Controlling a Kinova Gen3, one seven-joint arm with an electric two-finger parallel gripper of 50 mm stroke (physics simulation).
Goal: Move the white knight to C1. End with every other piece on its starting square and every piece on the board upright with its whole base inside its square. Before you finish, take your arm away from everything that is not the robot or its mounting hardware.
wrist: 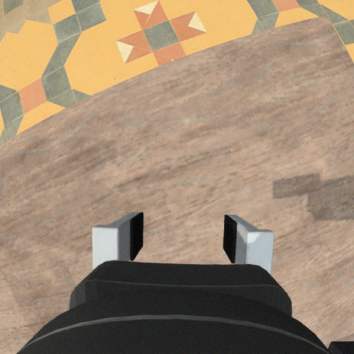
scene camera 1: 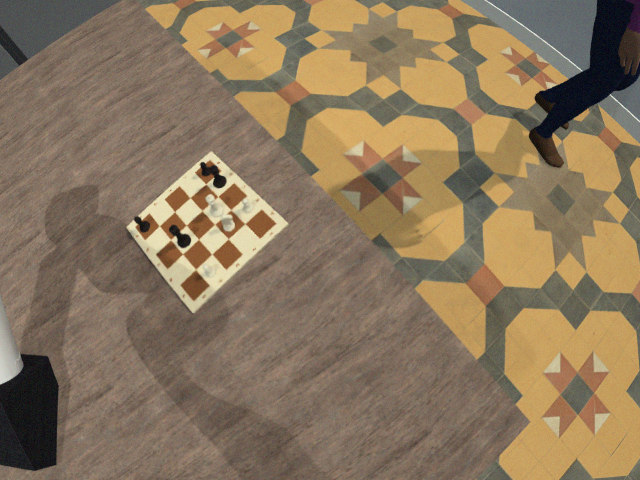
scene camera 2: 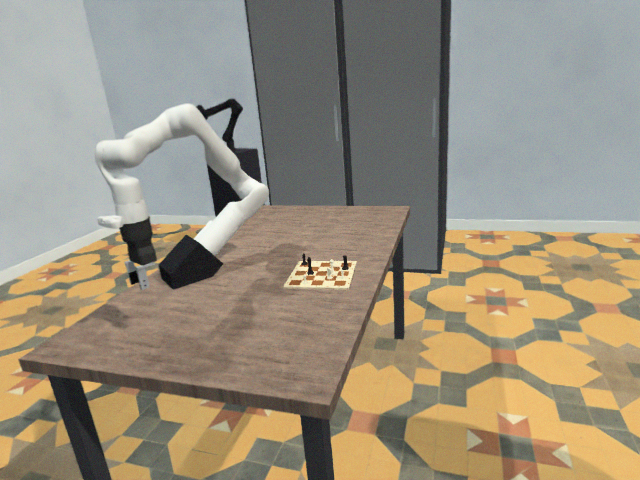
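Where they show: gripper, between the fingertips: (scene camera 2: 140, 285); arm's base, origin of its link: (scene camera 2: 204, 249).
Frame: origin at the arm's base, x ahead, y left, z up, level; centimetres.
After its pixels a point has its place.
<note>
The chessboard (scene camera 1: 280, 223) @(x 55.1, y 7.8, z -8.2 cm) (scene camera 2: 317, 286) @(x 46.4, y 4.1, z -8.3 cm) lies on the table, its square labels too small to read. Several white pieces stand on it: a tall one (scene camera 1: 214, 206) @(x 45.9, y 14.4, z -5.8 cm), a stubby one (scene camera 1: 227, 222) @(x 47.0, y 10.8, z -6.1 cm), one nearer the right corner (scene camera 1: 246, 205) and a small one (scene camera 1: 208, 268) @(x 41.6, y 4.3, z -5.4 cm) near the bottom corner. Which is the white knight I cannot tell for sure. Three black pieces (scene camera 1: 142, 224) @(x 32.1, y 17.6, z -6.5 cm) (scene camera 1: 181, 238) @(x 38.6, y 11.4, z -5.9 cm) (scene camera 1: 219, 179) @(x 48.2, y 19.6, z -6.6 cm) also stand there. All look upright. My gripper (scene camera 2: 138, 277) @(x 19.1, y -39.8, z 6.6 cm) (wrist: 183, 230) is open and empty, above the table, well away from the board, beyond the arm's base in scene camera 2.
The arm's black base mount (scene camera 1: 31, 413) @(x 3.9, y -8.0, z -2.0 cm) (scene camera 2: 188, 263) @(x 3.0, y -10.6, z -1.1 cm) stands on the wooden table (scene camera 1: 330, 320) @(x 56.1, y -10.2, z -8.9 cm) (scene camera 2: 206, 330) @(x 31.8, y -31.2, z -8.8 cm) (wrist: 175, 150), left of the board. A grey cabinet (scene camera 2: 299, 103) and a black pedestal (scene camera 2: 248, 165) with a small black arm (scene camera 2: 235, 111) stand behind. A person (scene camera 1: 584, 93) is on the floor beyond the table.
</note>
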